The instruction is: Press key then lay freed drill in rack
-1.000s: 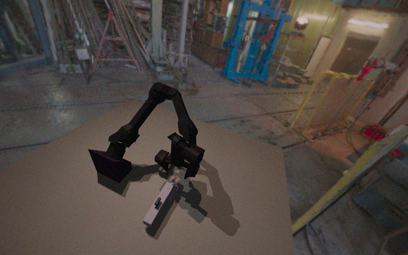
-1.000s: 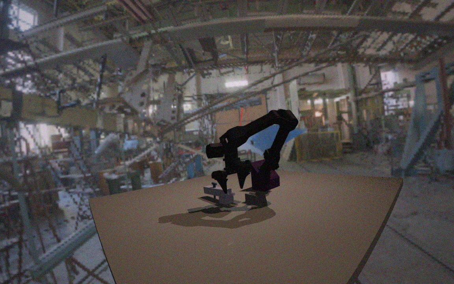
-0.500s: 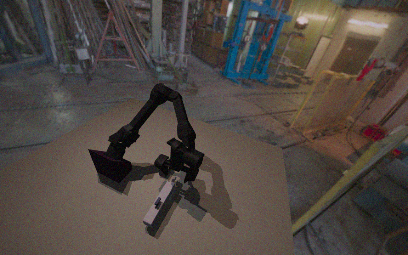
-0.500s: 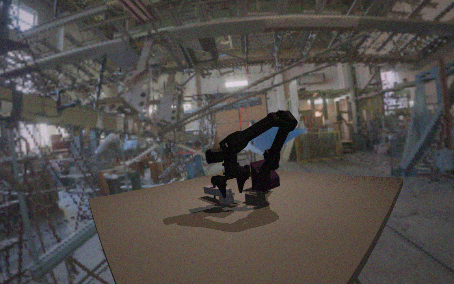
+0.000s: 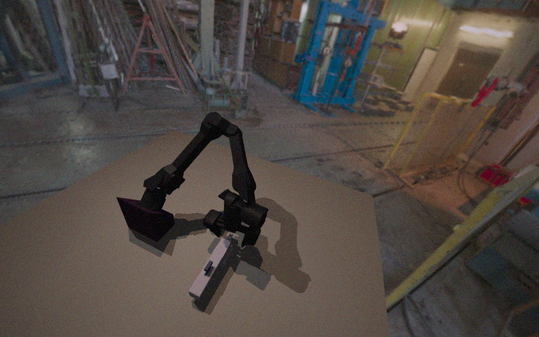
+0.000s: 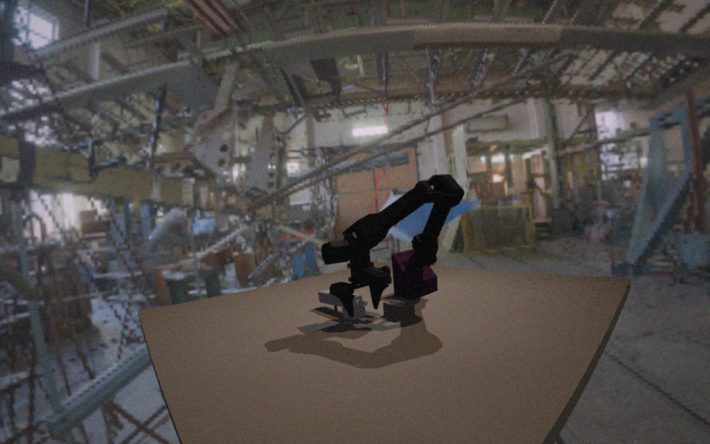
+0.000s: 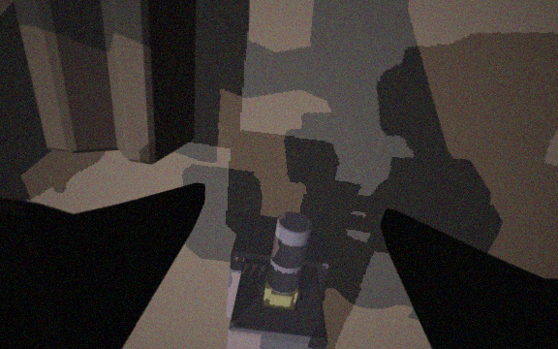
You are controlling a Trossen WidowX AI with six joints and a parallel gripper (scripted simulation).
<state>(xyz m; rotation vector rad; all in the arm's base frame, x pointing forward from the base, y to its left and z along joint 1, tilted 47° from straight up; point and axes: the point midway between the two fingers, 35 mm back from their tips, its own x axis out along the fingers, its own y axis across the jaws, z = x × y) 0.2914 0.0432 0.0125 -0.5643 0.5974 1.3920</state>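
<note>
Now: the drill 1 cm behind my gripper tip, 5 cm to the right of it and 3 cm above it. Also, from my gripper tip: dark key (1 cm behind, 14 cm to the right, 3 cm above); then light-grey holder block (1 cm behind, 11 cm to the right, 1 cm above); then rack (7 cm behind, 6 cm to the left).
</note>
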